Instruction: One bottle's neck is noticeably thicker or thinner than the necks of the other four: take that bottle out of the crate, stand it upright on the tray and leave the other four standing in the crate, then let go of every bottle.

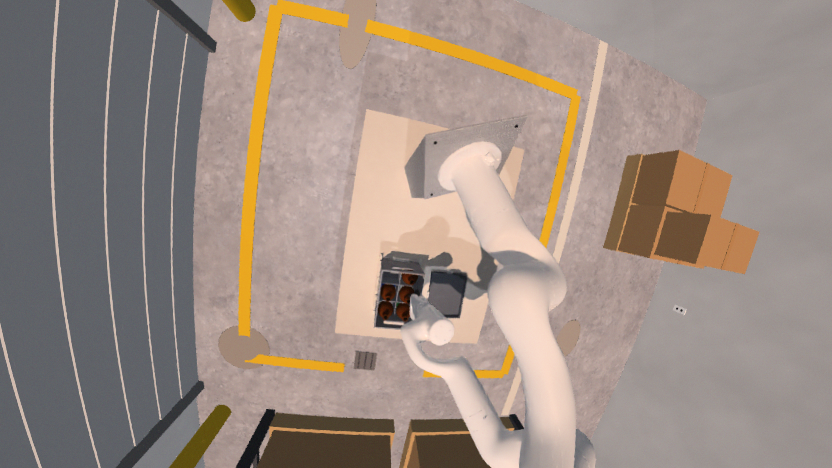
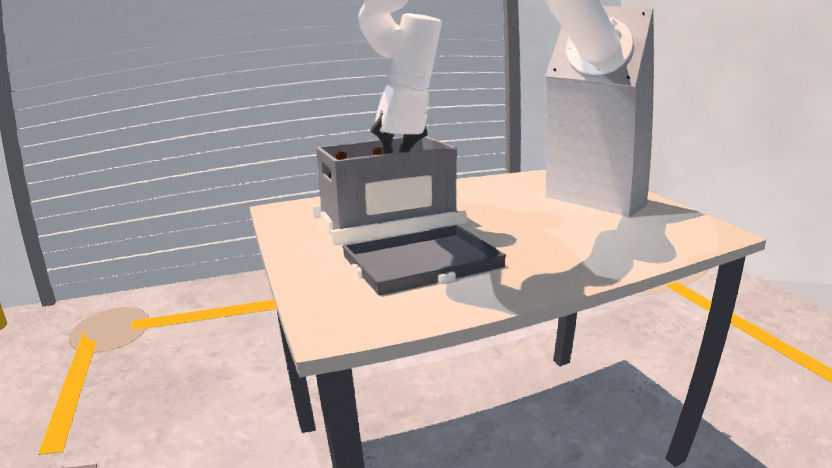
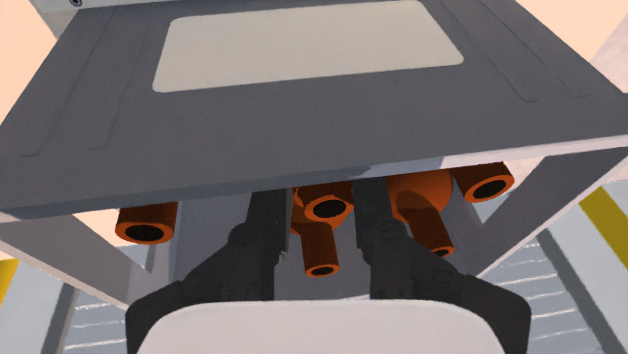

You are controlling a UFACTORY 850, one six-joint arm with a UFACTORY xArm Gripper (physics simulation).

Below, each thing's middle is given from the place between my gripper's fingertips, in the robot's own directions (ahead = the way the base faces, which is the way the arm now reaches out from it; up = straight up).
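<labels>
The pale strip [image 2: 352,234] is there for me to see, and counting from my hand I find it 10 mm behind, 40 mm to the left and 130 mm below.
</labels>
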